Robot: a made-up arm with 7 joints. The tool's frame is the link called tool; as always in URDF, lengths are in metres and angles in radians.
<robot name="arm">
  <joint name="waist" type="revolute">
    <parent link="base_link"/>
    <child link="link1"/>
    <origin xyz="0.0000 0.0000 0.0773" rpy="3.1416 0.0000 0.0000"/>
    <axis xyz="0 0 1"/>
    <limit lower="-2.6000" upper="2.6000" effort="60" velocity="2.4"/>
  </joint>
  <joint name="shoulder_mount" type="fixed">
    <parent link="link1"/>
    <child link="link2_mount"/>
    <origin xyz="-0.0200 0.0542 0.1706"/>
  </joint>
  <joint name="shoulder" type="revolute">
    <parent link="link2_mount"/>
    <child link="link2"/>
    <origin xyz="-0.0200 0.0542 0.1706" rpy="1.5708 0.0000 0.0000"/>
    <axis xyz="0 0 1"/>
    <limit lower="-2.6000" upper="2.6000" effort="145" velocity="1.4"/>
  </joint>
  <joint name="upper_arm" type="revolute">
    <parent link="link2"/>
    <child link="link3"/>
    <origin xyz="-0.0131 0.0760 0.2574"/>
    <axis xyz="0 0 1"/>
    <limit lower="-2.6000" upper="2.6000" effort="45" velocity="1.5"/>
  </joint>
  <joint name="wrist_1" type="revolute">
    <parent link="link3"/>
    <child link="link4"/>
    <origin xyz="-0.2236 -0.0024 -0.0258" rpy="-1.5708 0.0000 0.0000"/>
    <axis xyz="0 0 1"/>
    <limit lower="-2.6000" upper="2.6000" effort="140" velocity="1.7"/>
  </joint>
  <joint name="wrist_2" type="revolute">
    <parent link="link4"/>
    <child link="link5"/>
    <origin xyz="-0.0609 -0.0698 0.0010" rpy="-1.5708 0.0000 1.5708"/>
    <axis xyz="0 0 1"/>
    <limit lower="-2.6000" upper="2.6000" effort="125" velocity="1.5"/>
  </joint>
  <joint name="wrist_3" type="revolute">
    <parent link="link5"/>
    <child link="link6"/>
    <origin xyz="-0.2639 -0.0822 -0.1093" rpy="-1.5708 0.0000 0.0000"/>
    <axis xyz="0 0 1"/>
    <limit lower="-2.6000" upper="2.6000" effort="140" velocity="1"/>
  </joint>
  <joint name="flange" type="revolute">
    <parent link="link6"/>
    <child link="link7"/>
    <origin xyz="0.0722 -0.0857 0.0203" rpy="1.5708 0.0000 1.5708"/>
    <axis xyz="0 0 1"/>
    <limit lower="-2.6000" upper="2.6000" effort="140" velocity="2.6"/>
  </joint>
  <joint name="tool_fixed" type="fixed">
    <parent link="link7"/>
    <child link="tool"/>
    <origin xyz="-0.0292 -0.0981 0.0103" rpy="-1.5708 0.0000 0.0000"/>
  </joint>
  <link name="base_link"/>
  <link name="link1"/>
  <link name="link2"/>
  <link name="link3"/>
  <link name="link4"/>
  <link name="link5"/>
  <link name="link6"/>
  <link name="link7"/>
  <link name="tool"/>
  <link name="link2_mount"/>
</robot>
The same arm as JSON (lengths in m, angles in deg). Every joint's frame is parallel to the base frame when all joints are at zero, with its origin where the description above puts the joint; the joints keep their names.
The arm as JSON. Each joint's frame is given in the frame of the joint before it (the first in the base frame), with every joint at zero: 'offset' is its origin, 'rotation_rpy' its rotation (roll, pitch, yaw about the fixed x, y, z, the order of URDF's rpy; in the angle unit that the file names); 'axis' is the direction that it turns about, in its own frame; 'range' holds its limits. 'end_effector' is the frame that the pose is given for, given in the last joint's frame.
{"length_unit": "m", "angle_unit": "deg", "chain": [
  {"id": "waist", "offset": [0.0, 0.0, 0.0773], "rotation_rpy": [0.0, 0.0, 0.0], "axis": [0.0, 0.0, -1.0], "range": [-148.97, 148.97]},
  {"id": "shoulder", "offset": [-0.04, -0.1084, -0.3412], "rotation_rpy": [0.0, 0.0, 0.0], "axis": [0.0, 1.0, 0.0], "range": [-148.97, 148.97]},
  {"id": "upper_arm", "offset": [-0.0131, 0.2574, -0.076], "rotation_rpy": [0.0, 0.0, 0.0], "axis": [0.0, 1.0, 0.0], "range": [-148.97, 148.97]},
  {"id": "wrist_1", "offset": [-0.2236, -0.0258, 0.0024], "rotation_rpy": [0.0, 0.0, 0.0], "axis": [0.0, 0.0, -1.0], "range": [-148.97, 148.97]},
  {"id": "wrist_2", "offset": [-0.0609, 0.0698, -0.001], "rotation_rpy": [0.0, 0.0, 0.0], "axis": [-1.0, 0.0, 0.0], "range": [-148.97, 148.97]},
  {"id": "wrist_3", "offset": [0.1093, 0.2639, -0.0822], "rotation_rpy": [0.0, 0.0, 0.0], "axis": [0.0, 0.0, 1.0], "range": [-148.97, 148.97]},
  {"id": "flange", "offset": [-0.0857, -0.0722, 0.0203], "rotation_rpy": [0.0, 0.0, 0.0], "axis": [0.0, -1.0, 0.0], "range": [-148.97, 148.97]}
], "end_effector": {"offset": [-0.0292, -0.0103, -0.0981], "rotation_rpy": [0.0, 0.0, 0.0]}}

